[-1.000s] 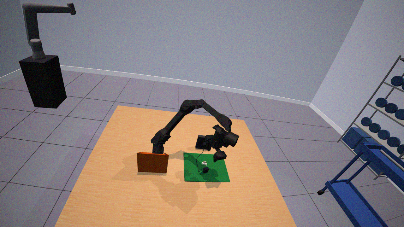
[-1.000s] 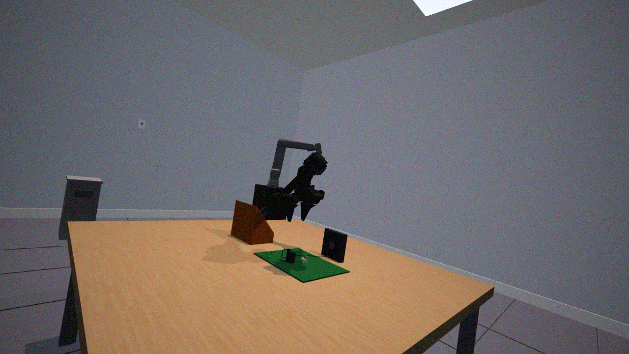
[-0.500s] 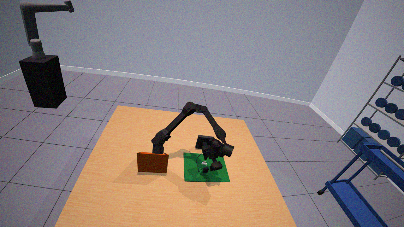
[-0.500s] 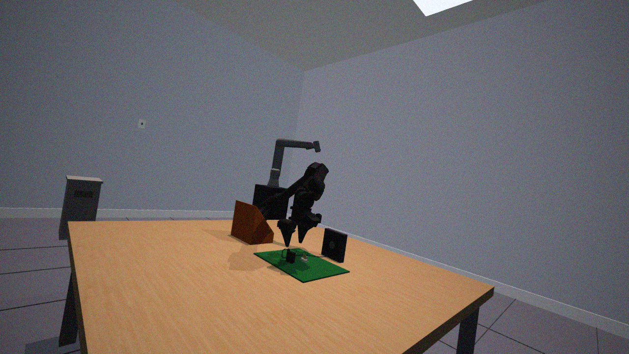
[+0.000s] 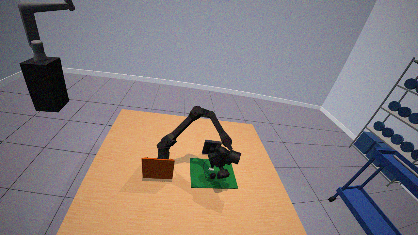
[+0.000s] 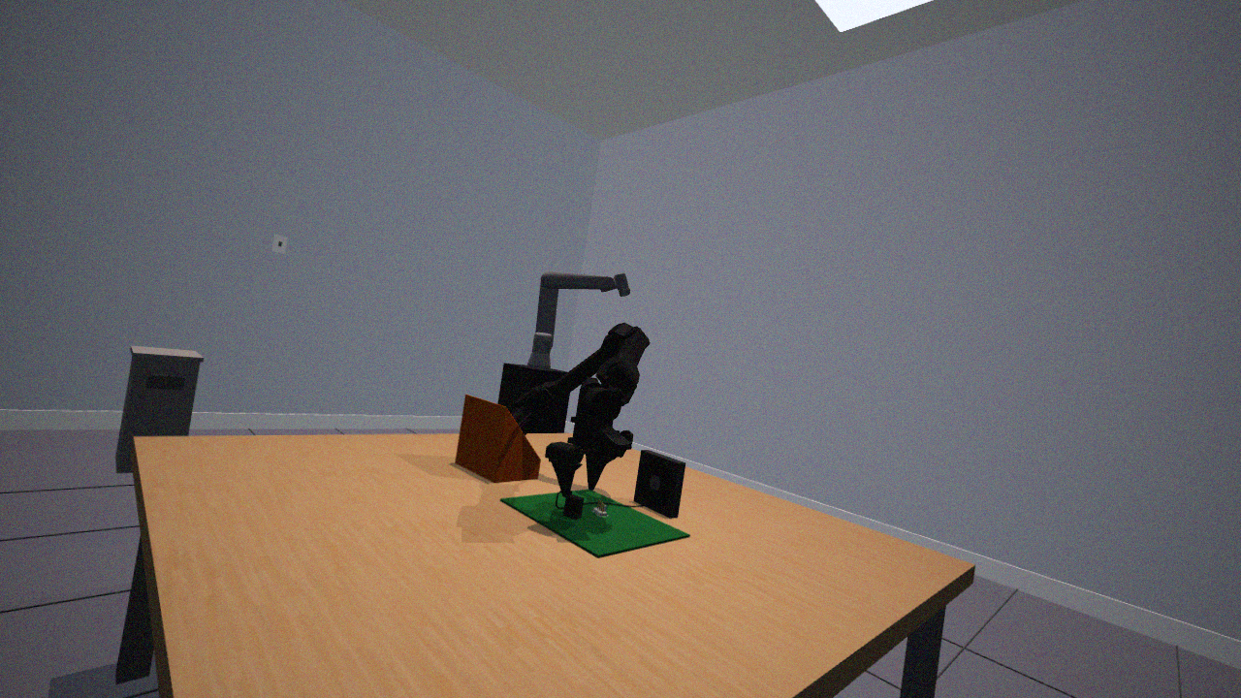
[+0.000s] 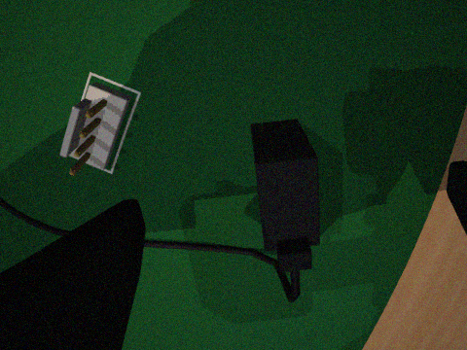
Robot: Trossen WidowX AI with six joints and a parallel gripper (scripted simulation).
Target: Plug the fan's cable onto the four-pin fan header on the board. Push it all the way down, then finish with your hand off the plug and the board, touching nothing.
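My gripper tip is 3 cm above the black plug and 1 cm past it. The rest, counted from my gripper tip: black fan: 22 cm to the left, 2 cm ahead, 1 cm above; then green board: 7 cm below, 4 cm to the left, 1 cm ahead.
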